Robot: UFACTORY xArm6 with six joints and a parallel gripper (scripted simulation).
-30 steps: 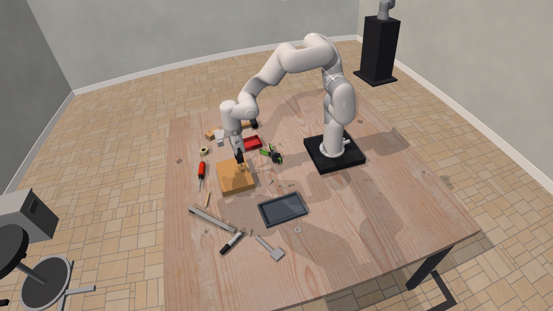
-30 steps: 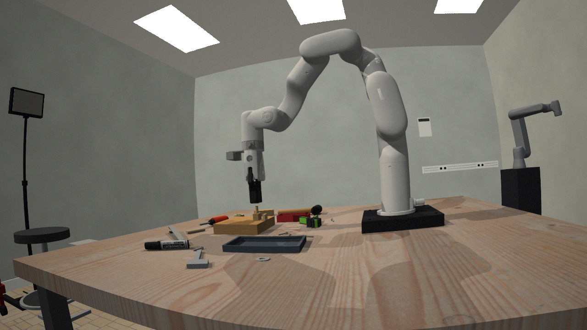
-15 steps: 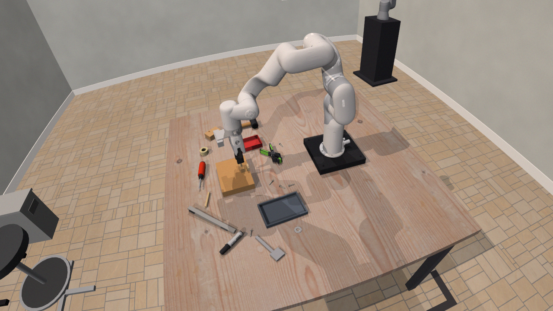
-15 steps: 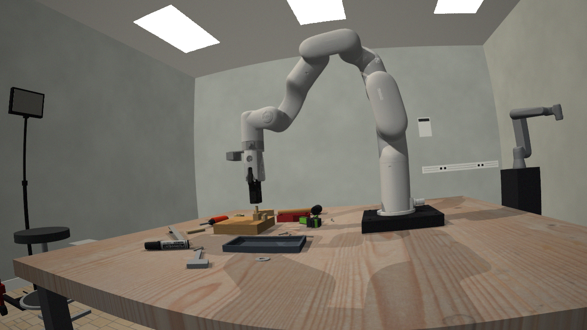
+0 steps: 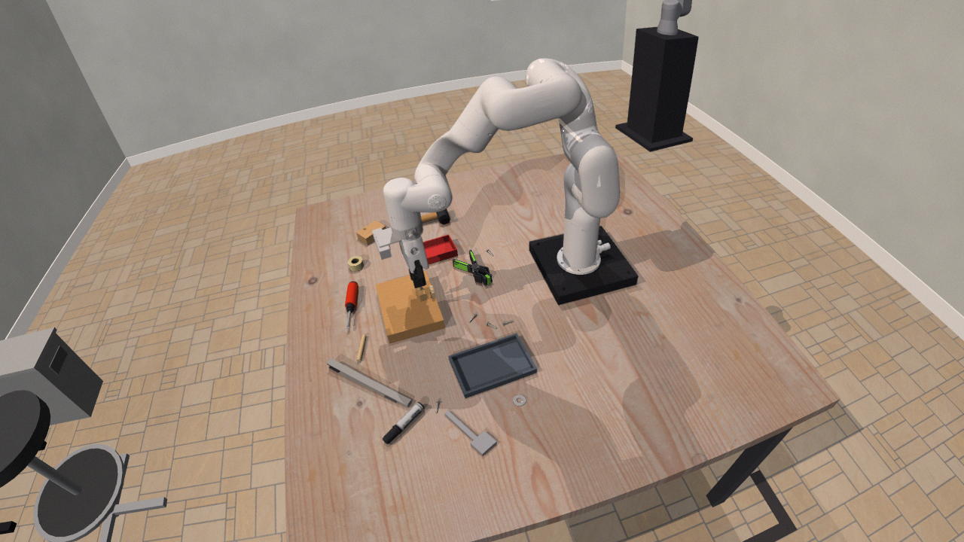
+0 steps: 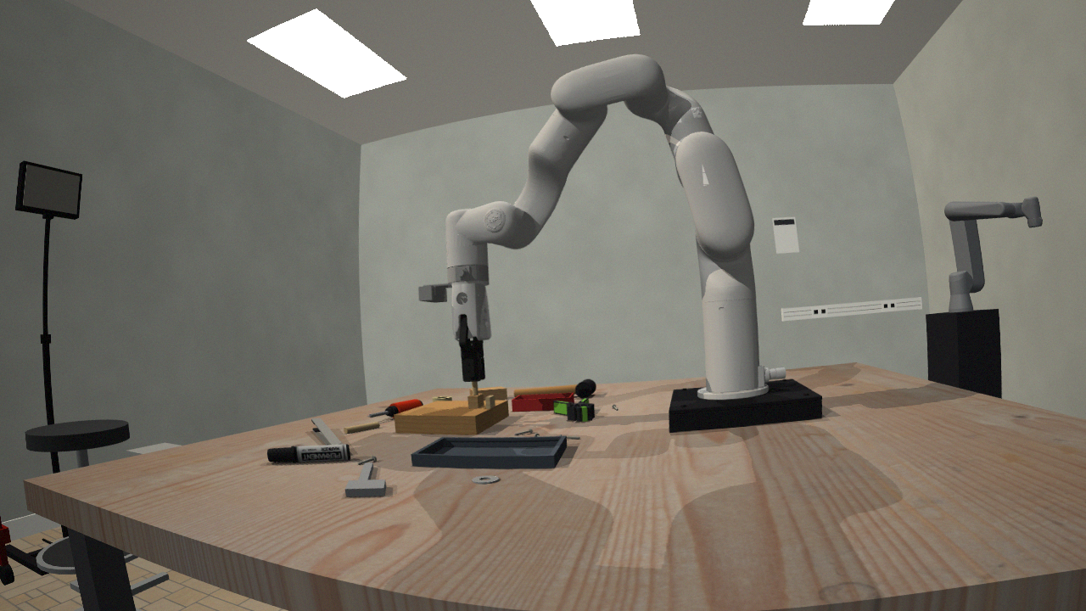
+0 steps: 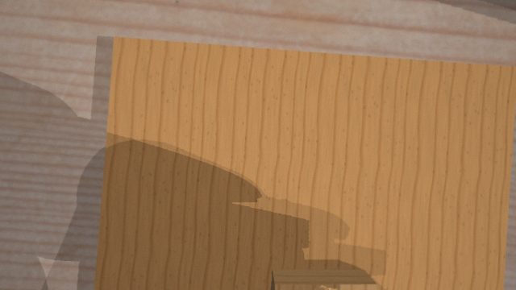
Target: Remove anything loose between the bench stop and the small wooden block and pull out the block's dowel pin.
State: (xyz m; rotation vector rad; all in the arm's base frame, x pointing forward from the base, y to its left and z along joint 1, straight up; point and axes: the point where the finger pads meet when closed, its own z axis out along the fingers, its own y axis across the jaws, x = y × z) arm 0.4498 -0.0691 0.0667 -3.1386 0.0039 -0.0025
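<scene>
Right now my hand is 40 mm above the dowel pin. Also, from my hand: small wooden block 60 mm below; red tray 100 mm behind, 190 mm to the right, 90 mm below; orange bench board 40 mm ahead, 10 mm to the left, 80 mm below.
</scene>
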